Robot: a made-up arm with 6 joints.
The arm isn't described. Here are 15 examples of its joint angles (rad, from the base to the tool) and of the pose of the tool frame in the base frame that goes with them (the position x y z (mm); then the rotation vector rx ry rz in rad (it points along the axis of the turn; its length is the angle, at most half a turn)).
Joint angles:
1: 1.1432 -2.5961 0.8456 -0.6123 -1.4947 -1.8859
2: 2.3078 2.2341 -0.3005 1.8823 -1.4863 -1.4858
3: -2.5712 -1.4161 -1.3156 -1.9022 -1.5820 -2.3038
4: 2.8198 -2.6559 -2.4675 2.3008 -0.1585 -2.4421
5: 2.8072 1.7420 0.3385 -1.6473 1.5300 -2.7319
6: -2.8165 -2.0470 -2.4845 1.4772 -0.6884 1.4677
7: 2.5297 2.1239 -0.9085 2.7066 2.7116 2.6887
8: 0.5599 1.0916 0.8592 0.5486 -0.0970 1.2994
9: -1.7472 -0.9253 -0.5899 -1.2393 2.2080 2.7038
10: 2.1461 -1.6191 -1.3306 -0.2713 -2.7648 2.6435
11: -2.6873 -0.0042 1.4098 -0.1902 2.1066 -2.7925
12: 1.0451 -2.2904 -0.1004 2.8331 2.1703 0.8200
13: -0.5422 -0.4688 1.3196 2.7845 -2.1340 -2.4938
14: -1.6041 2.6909 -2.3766 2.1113 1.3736 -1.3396
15: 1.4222 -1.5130 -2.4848 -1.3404 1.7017 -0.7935
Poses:
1: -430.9 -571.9 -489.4 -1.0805 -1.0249 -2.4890
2: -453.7 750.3 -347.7 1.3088 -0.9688 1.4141
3: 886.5 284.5 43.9 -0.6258 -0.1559 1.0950
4: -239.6 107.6 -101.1 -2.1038 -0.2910 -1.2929
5: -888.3 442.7 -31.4 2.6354 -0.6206 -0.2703
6: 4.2 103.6 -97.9 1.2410 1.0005 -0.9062
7: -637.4 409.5 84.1 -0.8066 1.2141 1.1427
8: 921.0 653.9 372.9 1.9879 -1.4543 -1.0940
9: 106.2 862.7 755.2 -0.3146 0.7481 -0.7277
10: 282.8 -553.3 -1.8 1.7417 1.8566 -1.5931
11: -275.3 -142.7 832.1 1.3803 -0.5312 0.0895
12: -372.1 -479.9 -399.2 0.4748 0.4192 -3.0229
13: 53.8 1.5 918.0 0.3833 -1.1285 -1.1138
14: 192.8 -348.0 165.2 0.1792 -1.3659 1.9105
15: 53.3 -362.3 51.3 -0.9323 1.0353 1.5552
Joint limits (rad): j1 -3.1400..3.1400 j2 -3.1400..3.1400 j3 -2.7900..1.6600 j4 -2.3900..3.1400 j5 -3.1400..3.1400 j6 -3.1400..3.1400
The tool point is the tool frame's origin. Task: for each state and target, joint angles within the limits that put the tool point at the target. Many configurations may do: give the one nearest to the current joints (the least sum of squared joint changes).
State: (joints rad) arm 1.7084 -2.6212 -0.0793 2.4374 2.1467 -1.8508
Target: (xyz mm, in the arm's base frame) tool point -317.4 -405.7 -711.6
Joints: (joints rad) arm 1.2217 -2.6356 0.0448 2.3496 1.2416 -1.9170
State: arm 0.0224 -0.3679 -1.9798 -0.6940 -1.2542 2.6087
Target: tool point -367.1 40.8 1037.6
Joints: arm 0.4451 0.2935 -1.3462 -0.6347 -1.0638 2.5933
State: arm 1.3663 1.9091 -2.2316 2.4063 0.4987 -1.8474
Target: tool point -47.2 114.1 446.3
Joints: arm 1.2713 1.5754 -2.7900 2.9496 0.6535 -1.9523
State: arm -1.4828 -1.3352 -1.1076 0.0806 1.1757 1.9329
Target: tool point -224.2 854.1 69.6
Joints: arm -1.1998 -1.2276 -1.7348 0.0531 1.2561 1.9242
